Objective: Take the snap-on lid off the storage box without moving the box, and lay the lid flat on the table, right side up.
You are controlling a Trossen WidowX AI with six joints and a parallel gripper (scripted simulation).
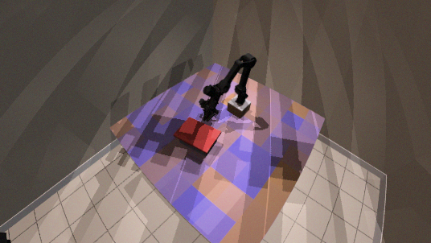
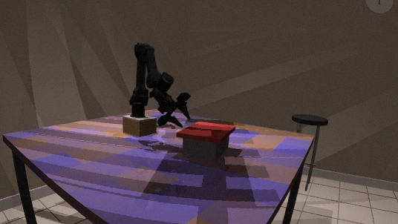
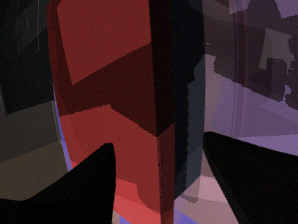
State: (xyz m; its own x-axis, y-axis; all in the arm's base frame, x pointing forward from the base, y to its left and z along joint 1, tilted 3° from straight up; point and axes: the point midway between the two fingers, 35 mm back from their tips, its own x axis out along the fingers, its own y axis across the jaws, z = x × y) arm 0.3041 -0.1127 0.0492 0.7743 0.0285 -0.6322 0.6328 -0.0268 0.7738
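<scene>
The red lid lies 10 cm ahead of my gripper tip and 2 cm below it. From my gripper tip the other things lie so: dark grey storage box 10 cm ahead, 6 cm below.
</scene>
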